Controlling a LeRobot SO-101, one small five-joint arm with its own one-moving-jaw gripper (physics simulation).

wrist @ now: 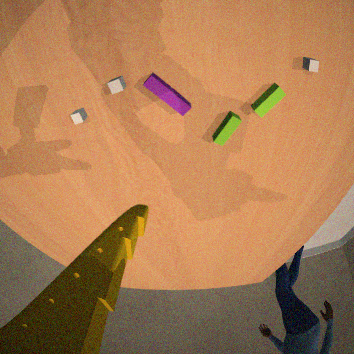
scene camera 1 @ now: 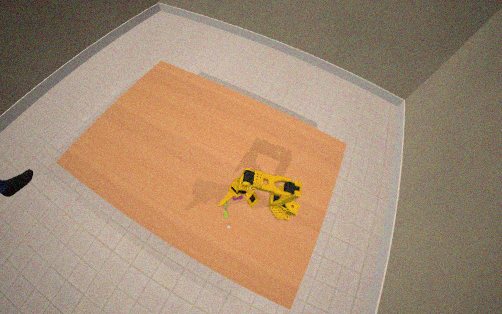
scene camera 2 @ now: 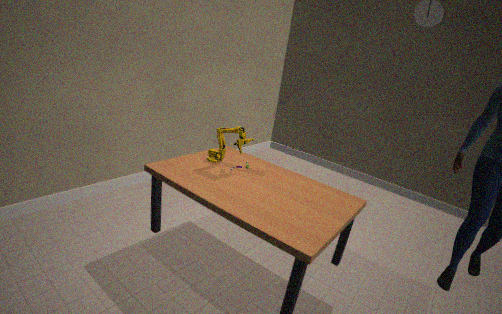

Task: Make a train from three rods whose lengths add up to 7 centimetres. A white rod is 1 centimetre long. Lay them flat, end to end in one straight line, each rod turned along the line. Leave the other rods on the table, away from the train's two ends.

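Pixels of known places: hand, tool point: [wrist: 146,217] [scene camera 2: 241,153]; arm's base, link origin: [scene camera 1: 278,205] [scene camera 2: 216,161].
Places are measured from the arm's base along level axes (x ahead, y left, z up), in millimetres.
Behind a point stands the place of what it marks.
Observation:
In the wrist view, a long purple rod [wrist: 168,94] @[y 55, x 164, z 10 mm] [scene camera 1: 237,198] @[y 57, x 164, z 9 mm] [scene camera 2: 239,167] @[y 51, x 171, z 2 mm] lies slanted on the table. Beyond one end lie two short green rods, a nearer one [wrist: 227,128] @[y 100, x 199, z 10 mm] and a farther one [wrist: 268,100] @[y 135, x 174, z 10 mm], turned roughly alike, with a gap between them and across the purple rod's direction. One white rod [wrist: 311,65] @[y 172, x 141, z 10 mm] [scene camera 1: 228,227] @[y 177, x 140, z 10 mm] lies past the farther green rod, apart from it. Two more white rods [wrist: 116,85] @[y 18, x 149, z 10 mm] [wrist: 78,116] @[y -25, x 166, z 10 mm] lie apart on the purple rod's other side. My gripper [scene camera 1: 228,198] [scene camera 2: 247,146] @[y 50, x 172, z 108 mm] is fully open, empty and above the table; one notched jaw shows in the wrist view.
The wooden table [scene camera 1: 165,120] @[y -114, x 669, z 0 mm] [scene camera 2: 280,200] @[y -127, x 626, z 0 mm] carries the yellow arm [scene camera 1: 272,185] @[y 33, x 71, z 258 mm] [scene camera 2: 230,131] @[y 2, x 89, z 245 mm], whose shadows fall around the rods. A person [scene camera 2: 482,190] [wrist: 300,320] stands beyond the table.

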